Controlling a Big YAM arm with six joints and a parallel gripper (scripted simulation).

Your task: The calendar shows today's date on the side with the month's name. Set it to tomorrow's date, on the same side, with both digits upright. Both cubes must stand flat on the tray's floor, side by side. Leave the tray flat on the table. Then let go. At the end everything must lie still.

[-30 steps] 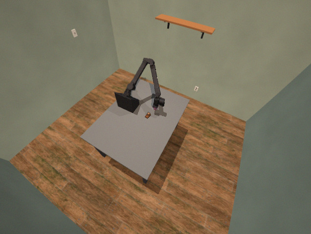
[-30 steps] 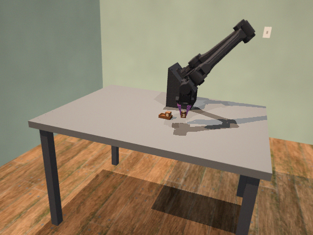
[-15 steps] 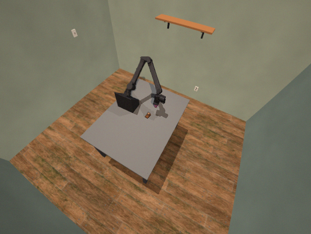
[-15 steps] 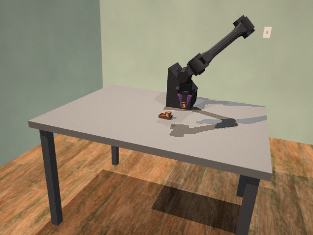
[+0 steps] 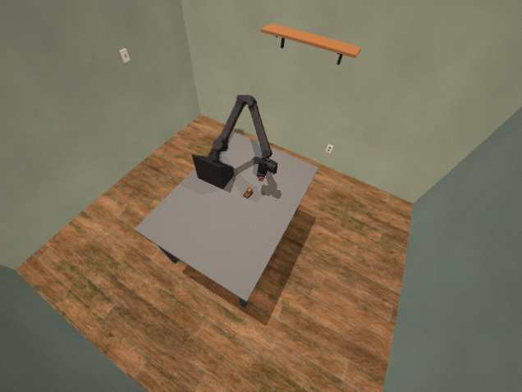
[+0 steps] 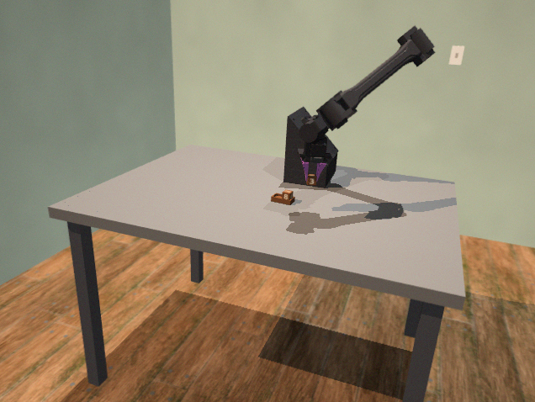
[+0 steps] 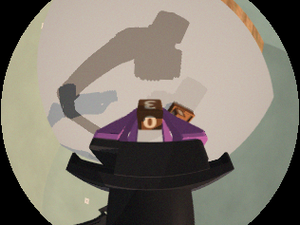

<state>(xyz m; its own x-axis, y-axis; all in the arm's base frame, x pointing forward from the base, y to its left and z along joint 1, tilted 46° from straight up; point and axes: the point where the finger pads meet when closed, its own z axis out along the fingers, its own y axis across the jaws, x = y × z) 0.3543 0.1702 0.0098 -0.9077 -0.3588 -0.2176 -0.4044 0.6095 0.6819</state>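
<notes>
Right now my hand is 110 mm to the left of the small brown calendar tray, 110 mm above it and 40 mm past it.
</notes>
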